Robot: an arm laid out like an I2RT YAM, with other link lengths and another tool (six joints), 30 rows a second.
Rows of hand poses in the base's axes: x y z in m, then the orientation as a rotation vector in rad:
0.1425 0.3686 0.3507 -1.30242 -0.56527 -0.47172
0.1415 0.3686 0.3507 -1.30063 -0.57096 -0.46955
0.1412 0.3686 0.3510 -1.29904 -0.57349 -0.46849
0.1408 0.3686 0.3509 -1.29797 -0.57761 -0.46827
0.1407 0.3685 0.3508 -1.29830 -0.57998 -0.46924
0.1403 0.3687 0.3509 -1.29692 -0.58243 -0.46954
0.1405 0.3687 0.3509 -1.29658 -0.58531 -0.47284
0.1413 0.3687 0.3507 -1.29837 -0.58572 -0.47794
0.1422 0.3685 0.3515 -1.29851 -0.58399 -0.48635
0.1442 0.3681 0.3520 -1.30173 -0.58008 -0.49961
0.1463 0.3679 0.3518 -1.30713 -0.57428 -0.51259
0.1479 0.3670 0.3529 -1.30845 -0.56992 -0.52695
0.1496 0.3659 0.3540 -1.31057 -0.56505 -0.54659
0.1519 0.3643 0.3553 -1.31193 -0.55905 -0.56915
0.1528 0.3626 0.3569 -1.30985 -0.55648 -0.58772
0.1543 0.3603 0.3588 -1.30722 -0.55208 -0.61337
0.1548 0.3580 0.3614 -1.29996 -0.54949 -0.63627
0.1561 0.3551 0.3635 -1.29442 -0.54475 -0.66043
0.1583 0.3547 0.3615 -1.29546 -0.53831 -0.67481
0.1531 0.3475 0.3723 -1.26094 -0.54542 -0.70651
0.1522 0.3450 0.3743 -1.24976 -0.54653 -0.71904
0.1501 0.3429 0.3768 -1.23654 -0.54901 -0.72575
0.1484 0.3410 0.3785 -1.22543 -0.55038 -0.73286
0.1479 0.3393 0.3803 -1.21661 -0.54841 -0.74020
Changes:
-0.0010 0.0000 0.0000 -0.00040 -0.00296 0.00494
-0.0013 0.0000 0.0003 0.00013 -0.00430 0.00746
-0.0017 0.0000 0.0002 -0.00018 -0.00721 0.01001
-0.0018 -0.0001 0.0001 -0.00107 -0.00943 0.01040
-0.0022 0.0001 0.0002 -0.00051 -0.01148 0.01186
-0.0020 0.0001 0.0002 -0.00062 -0.01547 0.01109
-0.0012 0.0001 0.0000 -0.00167 -0.01855 0.00714
-0.0003 -0.0001 0.0008 -0.00009 -0.02216 0.00035
0.0017 -0.0005 0.0013 -0.00001 -0.02676 -0.01192
0.0038 -0.0007 0.0011 -0.00144 -0.02966 -0.02563
0.0054 -0.0016 0.0022 0.00058 -0.03476 -0.03828
0.0071 -0.0027 0.0033 0.00264 -0.04251 -0.05513
0.0094 -0.0043 0.0046 0.00602 -0.05125 -0.07435
0.0103 -0.0060 0.0062 0.01093 -0.06042 -0.08799
0.0118 -0.0083 0.0081 0.01763 -0.07251 -0.10735
0.0123 -0.0106 0.0107 0.02760 -0.08475 -0.12245
0.0136 -0.0135 0.0128 0.03666 -0.09609 -0.14010
0.0158 -0.0139 0.0108 0.03909 -0.09990 -0.15377
0.0106 -0.0211 0.0216 0.07165 -0.12697 -0.16199
0.0097 -0.0236 0.0236 0.08269 -0.13631 -0.16690
0.0076 -0.0257 0.0261 0.09463 -0.14341 -0.16640
0.0059 -0.0276 0.0278 0.10500 -0.14977 -0.16740
0.0054 -0.0293 0.0296 0.11430 -0.15369 -0.17096

